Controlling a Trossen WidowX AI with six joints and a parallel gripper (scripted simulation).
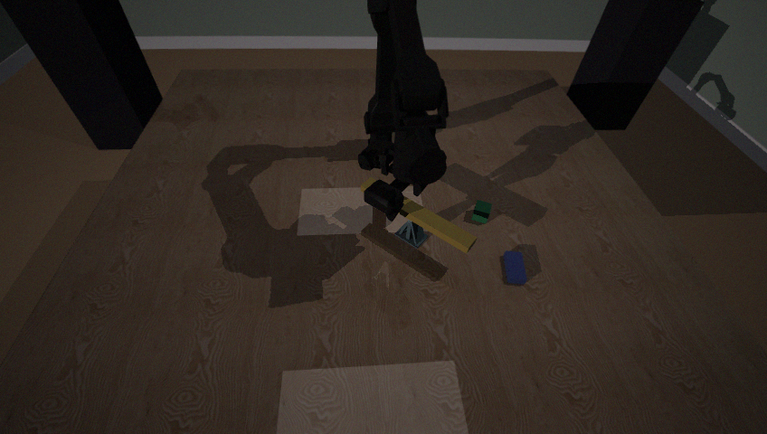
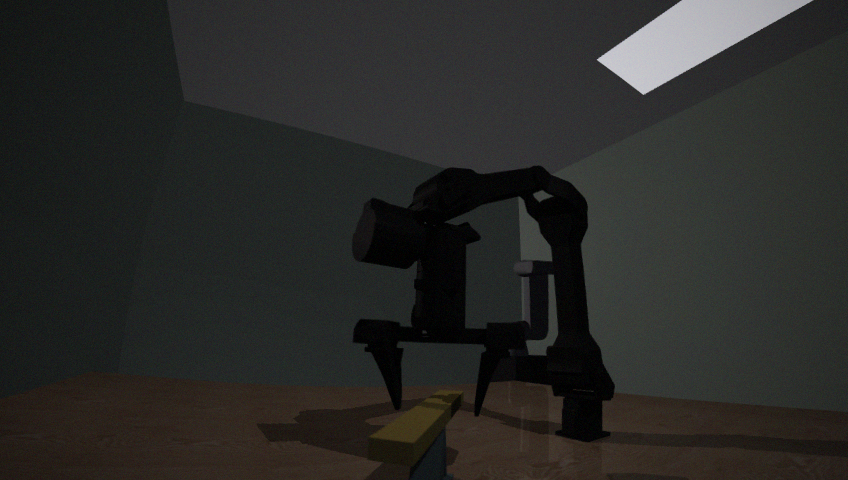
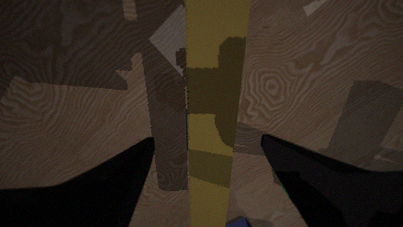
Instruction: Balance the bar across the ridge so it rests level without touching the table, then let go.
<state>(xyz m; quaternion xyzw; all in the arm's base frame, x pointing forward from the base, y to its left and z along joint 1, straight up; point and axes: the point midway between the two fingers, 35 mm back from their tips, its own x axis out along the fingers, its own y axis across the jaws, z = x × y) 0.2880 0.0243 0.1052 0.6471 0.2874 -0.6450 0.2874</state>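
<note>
My gripper tip is now 2 cm short of the yellow bar and 2 cm to the right of it. From my gripper tip the other things lie so: blue block (11 cm ahead, 22 cm to the left, 6 cm below); then green block (3 cm behind, 18 cm to the left, 5 cm below).
</note>
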